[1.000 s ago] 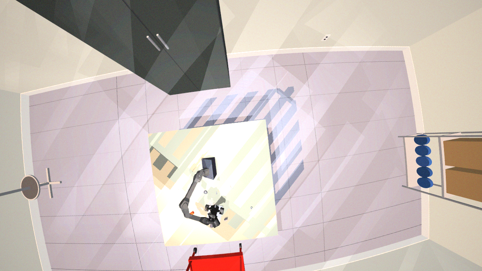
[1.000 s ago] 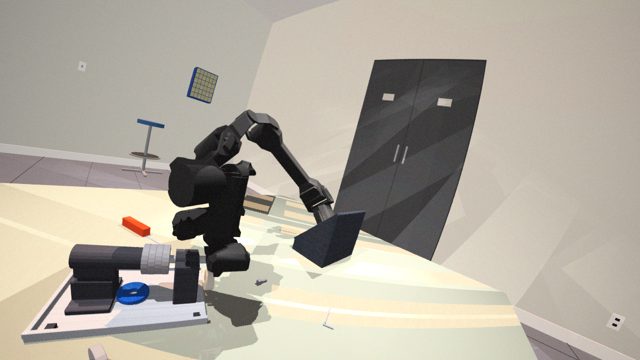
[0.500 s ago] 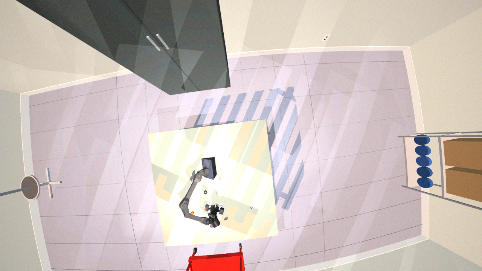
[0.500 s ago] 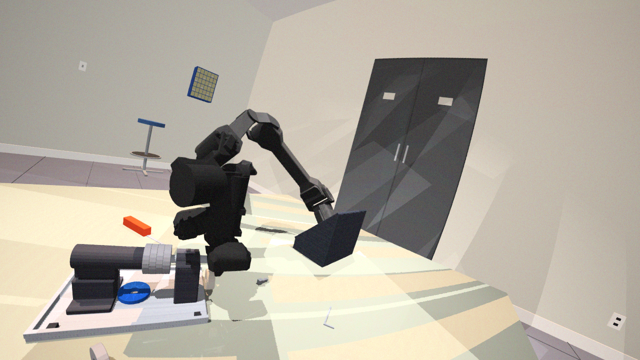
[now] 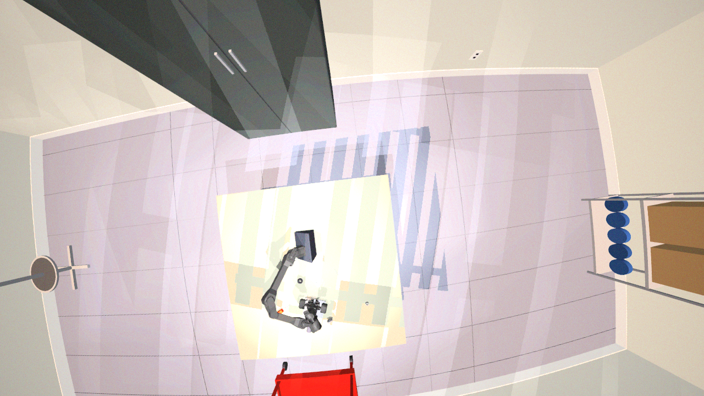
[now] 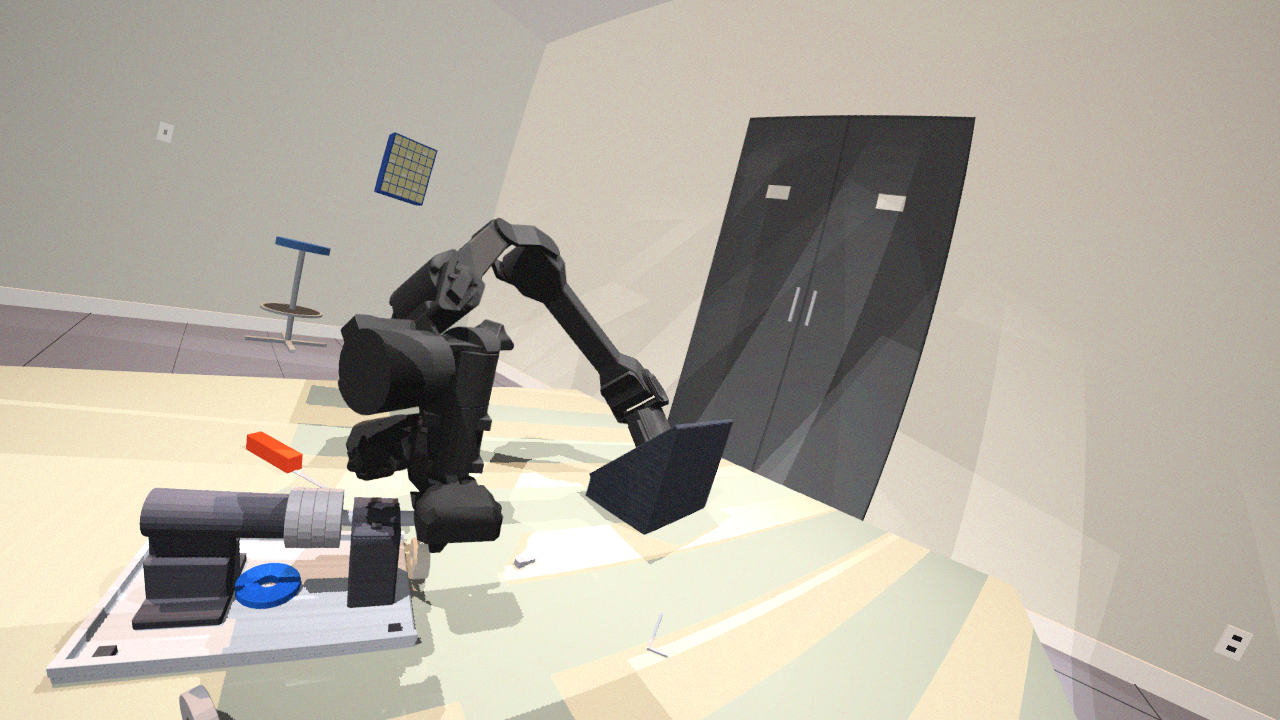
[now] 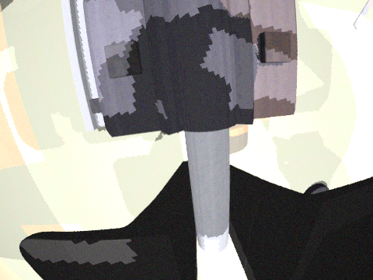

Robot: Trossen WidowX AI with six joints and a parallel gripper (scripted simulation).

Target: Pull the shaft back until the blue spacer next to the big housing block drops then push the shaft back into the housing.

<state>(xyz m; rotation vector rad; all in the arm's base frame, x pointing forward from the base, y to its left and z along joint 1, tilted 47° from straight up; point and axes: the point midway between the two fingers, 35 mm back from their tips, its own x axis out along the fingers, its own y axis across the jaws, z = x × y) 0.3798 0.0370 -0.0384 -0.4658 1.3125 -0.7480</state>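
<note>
The cream ring is 1 cm ahead of my gripper tip, 2 cm to the right of it and 3 cm below it. The rest, counted from my gripper tip: grey shaft: 5 cm ahead, 1 cm to the right, 3 cm above; then blue spacer: 14 cm ahead, 3 cm to the right, 4 cm below; then bolt: 11 cm behind, 4 cm below.
</note>
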